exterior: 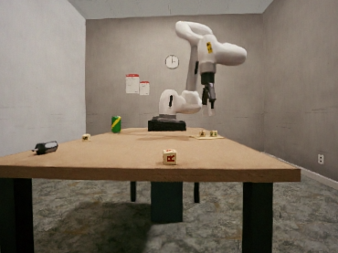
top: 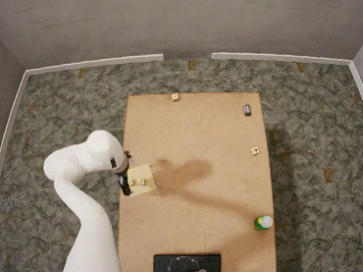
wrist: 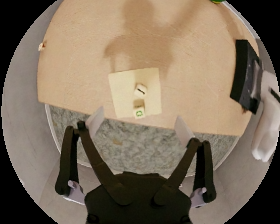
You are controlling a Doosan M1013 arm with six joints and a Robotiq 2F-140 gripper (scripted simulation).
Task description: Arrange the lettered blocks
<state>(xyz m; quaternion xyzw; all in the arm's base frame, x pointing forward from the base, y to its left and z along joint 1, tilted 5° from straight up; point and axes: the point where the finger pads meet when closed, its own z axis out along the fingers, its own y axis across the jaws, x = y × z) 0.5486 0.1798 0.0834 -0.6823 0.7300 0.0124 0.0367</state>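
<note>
Now: hand 10 mm short of the mat, 10 mm to the left of it and 120 mm above it.
</note>
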